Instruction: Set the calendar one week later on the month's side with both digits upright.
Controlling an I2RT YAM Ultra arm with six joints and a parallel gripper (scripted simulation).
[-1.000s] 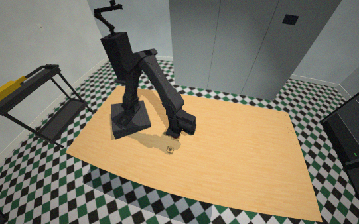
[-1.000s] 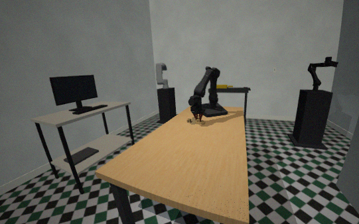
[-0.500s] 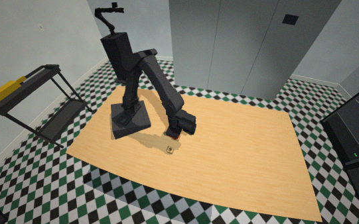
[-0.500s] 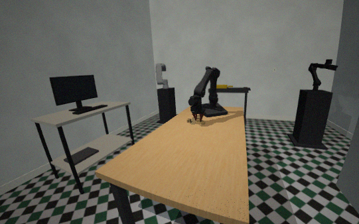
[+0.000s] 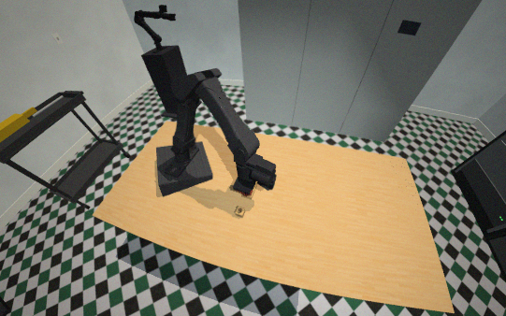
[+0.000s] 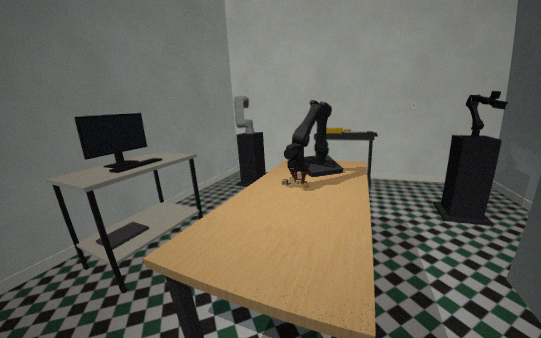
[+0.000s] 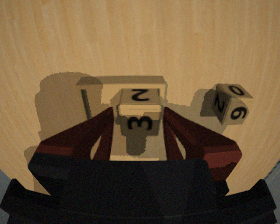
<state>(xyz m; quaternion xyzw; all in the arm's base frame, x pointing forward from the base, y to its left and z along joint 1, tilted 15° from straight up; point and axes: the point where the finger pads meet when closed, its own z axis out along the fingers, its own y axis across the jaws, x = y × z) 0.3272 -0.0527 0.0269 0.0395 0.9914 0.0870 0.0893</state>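
The wooden tray lies 20 mm to the left of my hand and 20 mm below it. Also, from my hand: wooden cube: 90 mm to the right, 20 mm below.
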